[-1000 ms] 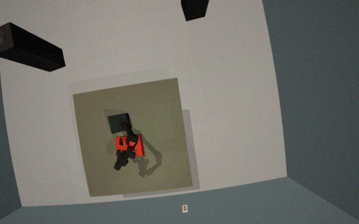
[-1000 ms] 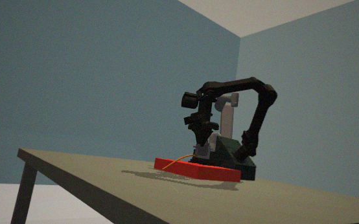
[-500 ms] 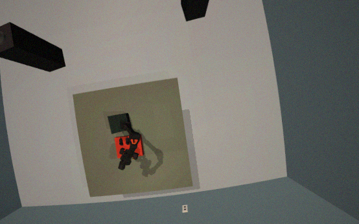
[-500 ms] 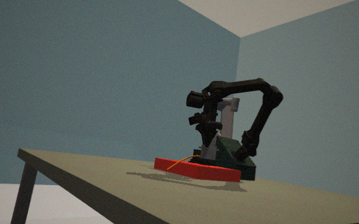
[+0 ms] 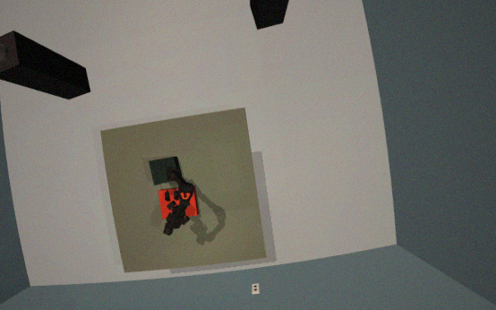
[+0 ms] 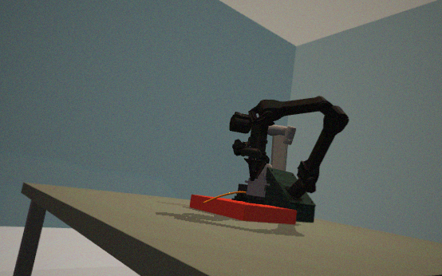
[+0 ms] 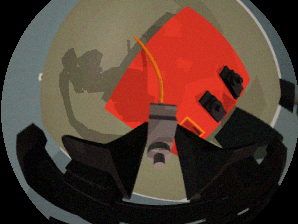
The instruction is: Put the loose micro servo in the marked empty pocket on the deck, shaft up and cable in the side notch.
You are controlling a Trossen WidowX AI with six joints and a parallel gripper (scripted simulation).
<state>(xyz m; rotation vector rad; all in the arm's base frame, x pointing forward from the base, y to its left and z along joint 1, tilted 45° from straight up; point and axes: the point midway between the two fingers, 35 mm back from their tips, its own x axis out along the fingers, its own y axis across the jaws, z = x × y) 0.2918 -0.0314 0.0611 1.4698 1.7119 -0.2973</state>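
Right now my gripper tip is 10 cm above the red deck and 8 cm to the left of it.
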